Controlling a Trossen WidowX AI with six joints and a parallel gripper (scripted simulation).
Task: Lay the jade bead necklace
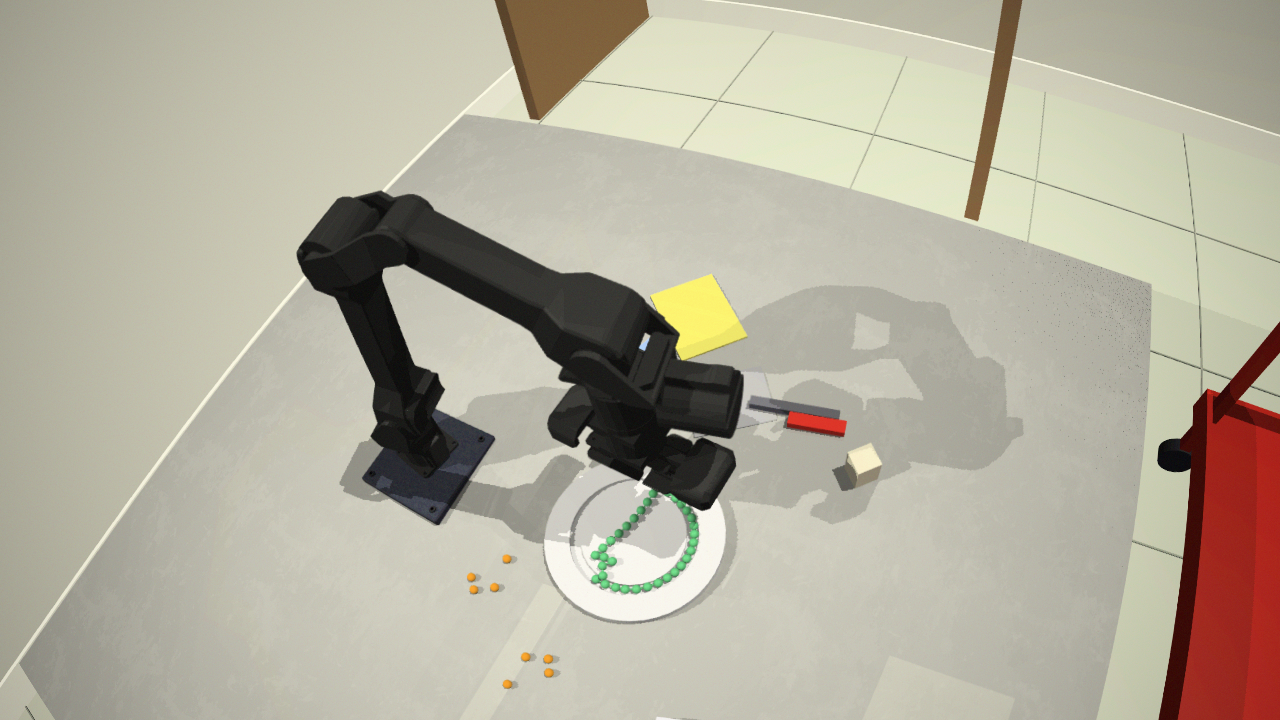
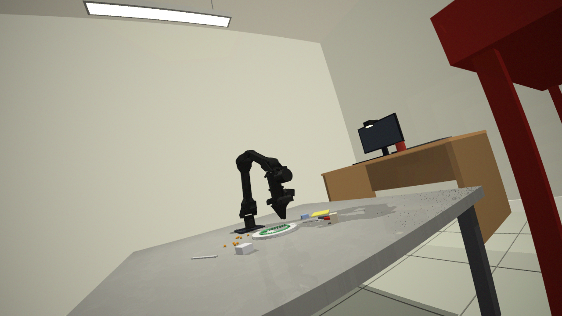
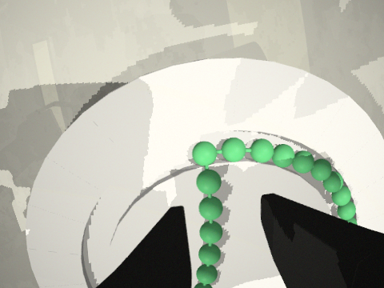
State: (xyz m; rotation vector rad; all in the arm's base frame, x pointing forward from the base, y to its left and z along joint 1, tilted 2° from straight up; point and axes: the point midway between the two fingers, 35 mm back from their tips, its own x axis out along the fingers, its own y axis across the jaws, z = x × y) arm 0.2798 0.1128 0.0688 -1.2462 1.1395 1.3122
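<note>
My gripper tip is 10 mm short of the inner disc, 50 mm to the left of it and 30 mm above it. Round my gripper tip: blue cube 120 mm behind, 150 mm to the left, 40 mm below; then grey sheet 10 mm behind, 150 mm to the left, 40 mm below; then bead board 10 mm ahead, 50 mm to the right, 40 mm below.
</note>
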